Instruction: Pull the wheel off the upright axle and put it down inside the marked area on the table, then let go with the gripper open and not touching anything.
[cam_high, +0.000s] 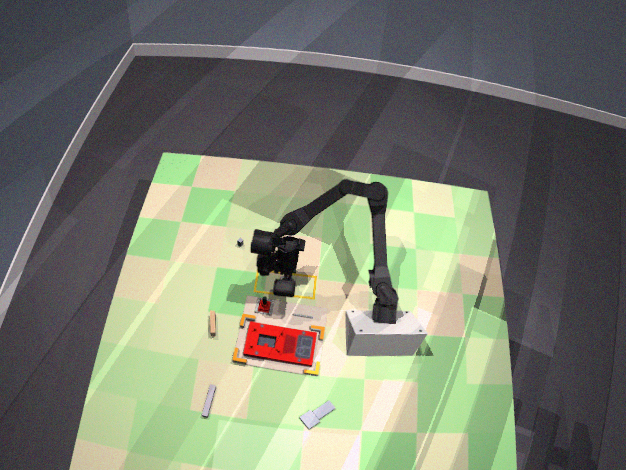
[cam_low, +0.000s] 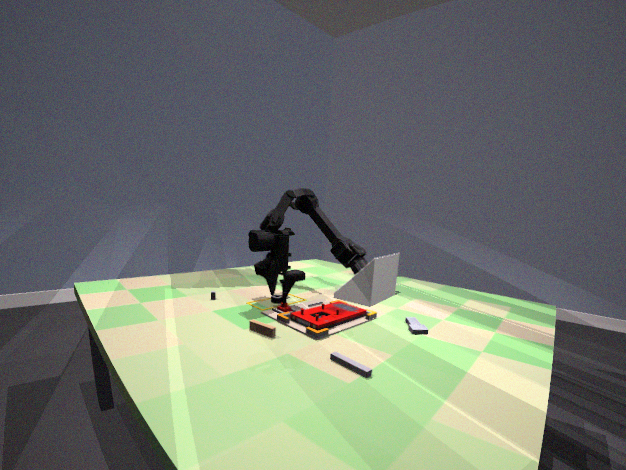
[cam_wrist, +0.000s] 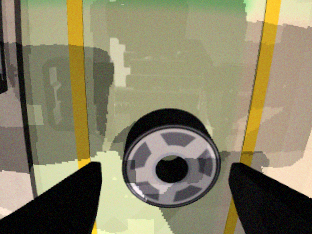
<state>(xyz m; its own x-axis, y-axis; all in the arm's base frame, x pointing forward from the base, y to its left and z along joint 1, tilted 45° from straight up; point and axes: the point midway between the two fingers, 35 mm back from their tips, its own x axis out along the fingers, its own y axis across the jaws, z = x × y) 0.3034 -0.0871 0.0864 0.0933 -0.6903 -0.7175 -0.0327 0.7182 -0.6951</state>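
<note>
The wheel lies 10 mm below my gripper tip. Round my gripper tip: tan block 200 mm ahead, 180 mm to the left; grey bar 160 mm ahead, 430 mm to the left, 10 mm below; grey stepped piece 140 mm behind, 420 mm to the left, 10 mm below.
</note>
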